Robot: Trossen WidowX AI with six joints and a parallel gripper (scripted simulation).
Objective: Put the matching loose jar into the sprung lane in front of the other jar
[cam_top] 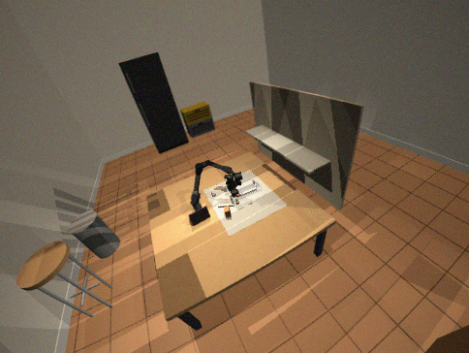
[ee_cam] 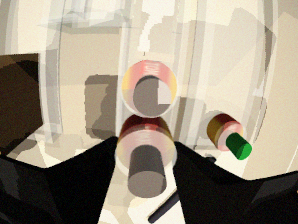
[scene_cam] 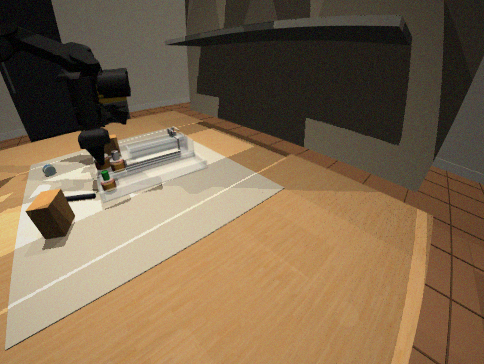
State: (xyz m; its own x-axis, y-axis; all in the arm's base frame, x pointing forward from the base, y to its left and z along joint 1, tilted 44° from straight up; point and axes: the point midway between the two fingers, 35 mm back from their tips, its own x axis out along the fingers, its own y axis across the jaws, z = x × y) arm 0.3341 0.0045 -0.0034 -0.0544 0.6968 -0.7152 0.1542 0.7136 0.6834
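The pale mat lies 6 cm ahead of my gripper tip, 2 cm to the right of it and 5 cm below it. The rest, counted from my gripper tip: pusher plate: 15 cm ahead, 1 cm to the left; thin black stick: 11 cm behind, 4 cm to the right, 4 cm below.
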